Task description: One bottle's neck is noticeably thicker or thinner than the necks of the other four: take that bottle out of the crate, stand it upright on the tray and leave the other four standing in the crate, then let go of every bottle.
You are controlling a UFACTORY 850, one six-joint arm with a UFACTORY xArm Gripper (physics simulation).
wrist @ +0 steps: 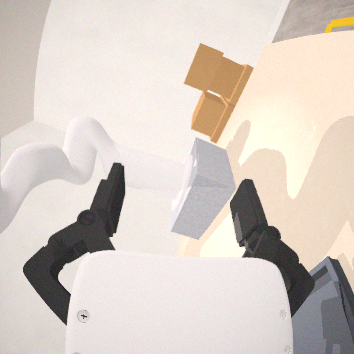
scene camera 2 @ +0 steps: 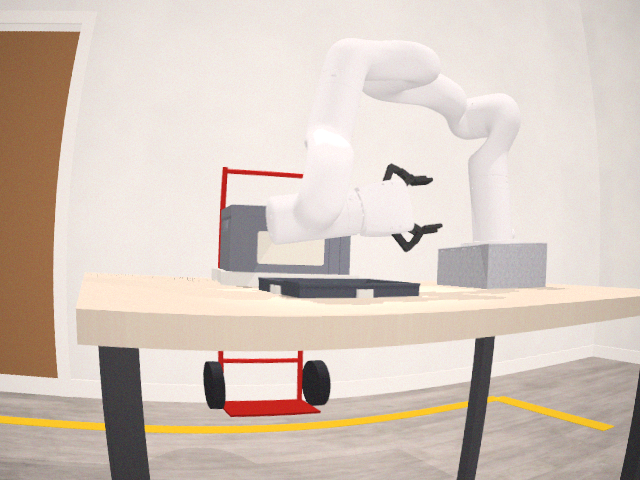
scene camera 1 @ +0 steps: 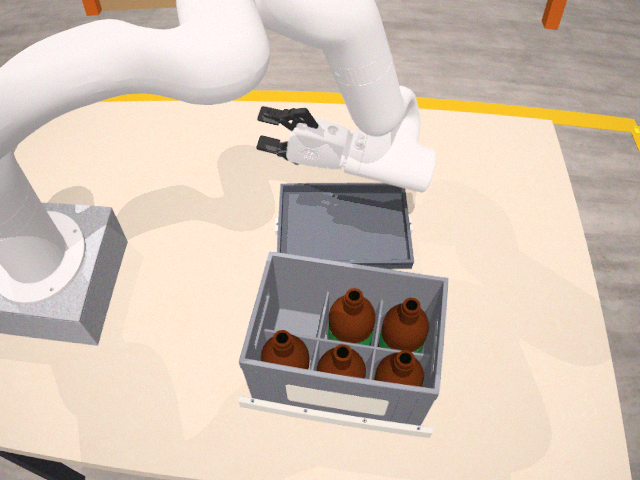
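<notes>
A grey six-compartment crate holds five upright brown bottles. In the far row, one bottle is in the middle and one at the right; the far left compartment is empty. In the near row stand a left bottle, a middle bottle and a right bottle. Their necks look alike at this size; I cannot tell which differs. The dark grey tray is empty beside the crate's far side. My gripper is open and empty, pointing sideways above the table, clear of the bottles.
A white strip lies along the crate's near side. The arm's grey base block stands on the table. Cardboard boxes show beyond the table in the wrist view. A red hand truck stands behind the table.
</notes>
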